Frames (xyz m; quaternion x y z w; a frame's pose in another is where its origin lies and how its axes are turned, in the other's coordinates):
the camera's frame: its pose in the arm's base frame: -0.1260 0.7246 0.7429 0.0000 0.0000 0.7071 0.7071
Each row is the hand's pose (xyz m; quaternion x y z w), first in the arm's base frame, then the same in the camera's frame.
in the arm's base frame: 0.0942 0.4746 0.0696 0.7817 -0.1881 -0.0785 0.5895
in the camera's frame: -0.2500 -0.2202 -0.6733 0.4197 -0.6857 -0.4723 0.3613
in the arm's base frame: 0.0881 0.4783 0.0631 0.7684 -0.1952 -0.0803 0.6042
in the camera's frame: -0.2463 -0.2141 -0.6798 0.4053 -0.6814 -0.4840 0.3704
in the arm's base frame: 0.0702 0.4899 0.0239 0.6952 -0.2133 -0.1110 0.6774
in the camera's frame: -0.2347 -0.1962 -0.7190 0.3408 -0.6424 -0.5575 0.4005
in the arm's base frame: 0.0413 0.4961 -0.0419 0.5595 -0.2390 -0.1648 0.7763
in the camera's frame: -0.2285 -0.1673 -0.7848 0.2266 -0.5646 -0.6655 0.4324
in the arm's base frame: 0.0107 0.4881 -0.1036 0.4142 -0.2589 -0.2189 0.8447
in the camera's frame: -0.2365 -0.1367 -0.8465 0.1098 -0.4759 -0.7521 0.4425
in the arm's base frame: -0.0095 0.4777 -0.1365 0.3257 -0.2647 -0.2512 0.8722
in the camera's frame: -0.2469 -0.1165 -0.8794 0.0431 -0.4175 -0.7944 0.4391
